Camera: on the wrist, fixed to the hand. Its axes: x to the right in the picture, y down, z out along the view.
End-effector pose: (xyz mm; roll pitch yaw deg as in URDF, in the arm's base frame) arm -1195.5 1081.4 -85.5 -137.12 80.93 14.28
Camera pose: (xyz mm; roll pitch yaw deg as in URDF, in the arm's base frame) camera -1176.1 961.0 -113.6 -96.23 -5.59 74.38
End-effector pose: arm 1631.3 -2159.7 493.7 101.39 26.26 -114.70
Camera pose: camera 1646.8 -2246.8 582.2 -86.16 62.69 67.77
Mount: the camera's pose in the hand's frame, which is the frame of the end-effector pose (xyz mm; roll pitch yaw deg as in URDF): 26.0 99.3 -71.5 1.85 -12.52 -91.05
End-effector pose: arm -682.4 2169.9 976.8 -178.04 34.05 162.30
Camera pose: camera -708.3 2284.9 1018.6 -143.75 8.15 -100.89
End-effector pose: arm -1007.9 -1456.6 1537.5 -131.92 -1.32 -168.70
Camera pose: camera -1057.4 -1344.6 1512.0 179.27 -35.51 -76.50
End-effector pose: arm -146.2 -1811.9 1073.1 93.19 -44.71 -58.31
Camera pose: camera -118.6 -1731.3 1164.7 82.15 45.54 -71.69
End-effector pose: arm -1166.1 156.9 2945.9 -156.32 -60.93 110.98
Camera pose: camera -1050.9 190.6 2981.1 120.19 -4.50 -148.75
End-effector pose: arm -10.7 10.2 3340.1 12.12 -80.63 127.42
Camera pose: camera -131.7 -16.1 3357.8 82.25 0.95 36.86
